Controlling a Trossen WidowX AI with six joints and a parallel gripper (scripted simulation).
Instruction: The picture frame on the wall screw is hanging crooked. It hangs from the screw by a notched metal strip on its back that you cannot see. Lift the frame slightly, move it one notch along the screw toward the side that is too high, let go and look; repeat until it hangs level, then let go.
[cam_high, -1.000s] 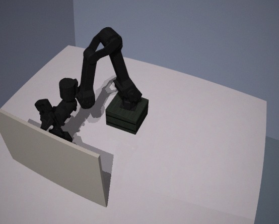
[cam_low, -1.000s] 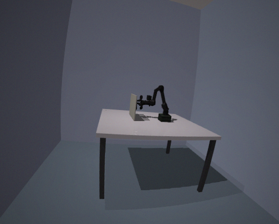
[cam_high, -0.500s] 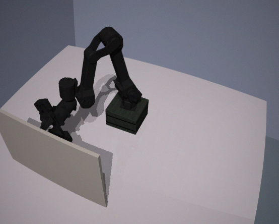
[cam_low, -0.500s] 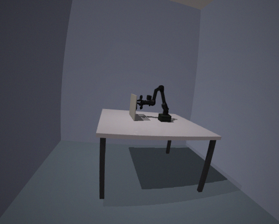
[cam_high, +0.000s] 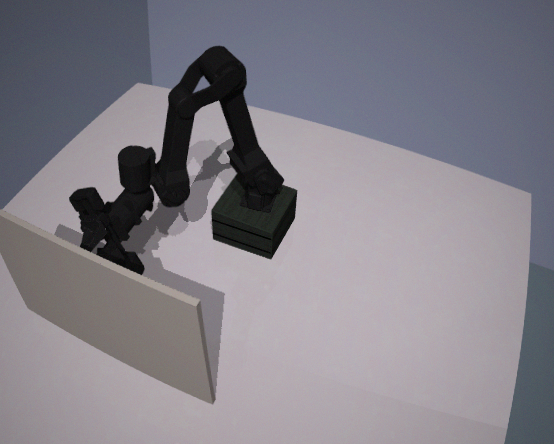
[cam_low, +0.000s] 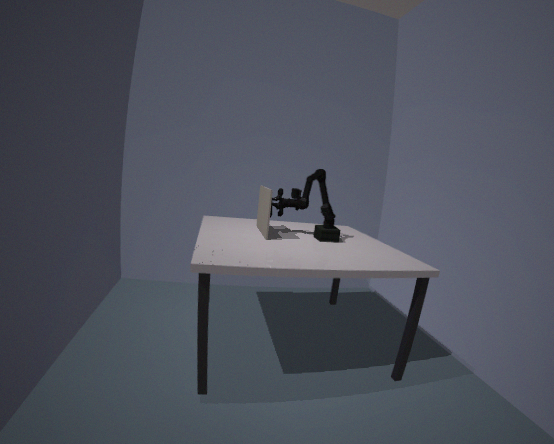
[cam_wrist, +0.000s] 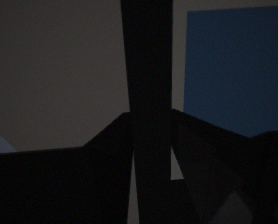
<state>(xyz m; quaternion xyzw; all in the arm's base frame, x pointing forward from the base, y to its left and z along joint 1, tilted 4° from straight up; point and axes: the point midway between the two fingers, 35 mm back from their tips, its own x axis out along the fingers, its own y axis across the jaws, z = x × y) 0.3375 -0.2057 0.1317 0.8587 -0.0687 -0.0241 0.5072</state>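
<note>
My gripper tip is now 50 mm above the picture frame, 20 mm to the right of it and 10 mm short of it. Also, from my gripper tip: wall panel: 60 mm below, 20 mm to the left, 20 mm ahead.
</note>
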